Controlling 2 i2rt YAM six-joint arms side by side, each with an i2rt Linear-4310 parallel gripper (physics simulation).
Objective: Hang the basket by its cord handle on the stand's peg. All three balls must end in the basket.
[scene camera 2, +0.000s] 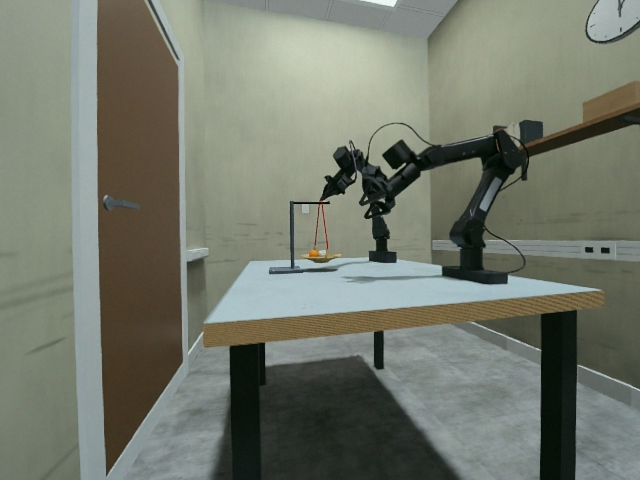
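Seen in the pictures: left gripper, fingertip midpoint: [362,211]; right gripper, fingertip midpoint: [320,200]; left arm's base at its link origin: [471,272]; right arm's base at its link origin: [381,253].
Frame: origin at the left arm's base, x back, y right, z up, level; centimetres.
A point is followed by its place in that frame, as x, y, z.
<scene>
The yellow basket [321,258] @[-42.2, 29.7, 3.5] hangs above the table by its red cord handle [325,227] @[-40.0, 31.7, 15.9], whose top meets the dark stand's peg [305,202] @[-47.3, 37.1, 26.8]. An orange ball [313,253] @[-44.6, 34.6, 5.3] and a white ball [322,253] @[-40.8, 34.5, 5.2] show in the basket; a third ball cannot be made out. The stand [292,235] @[-53.0, 36.7, 12.9] is upright on the table. My right gripper [321,199] @[-40.7, 37.6, 27.6] is shut on the top of the cord handle, right at the peg; whether the cord rests on the peg is too small to tell. My left gripper [364,209] @[-33.8, 5.8, 19.5] is open and empty, to the right of the peg.
The light blue table [330,297] @[-48.7, -12.2, -2.1] carries both arm bases, the left arm's [474,274] @[-3.5, -5.1, 0.2] nearer the camera and the right arm's [382,256] @[-3.2, 57.2, 1.3] farther back. The left arm reaches across at the right of the peg. A brown door [139,232] stands at the left.
</scene>
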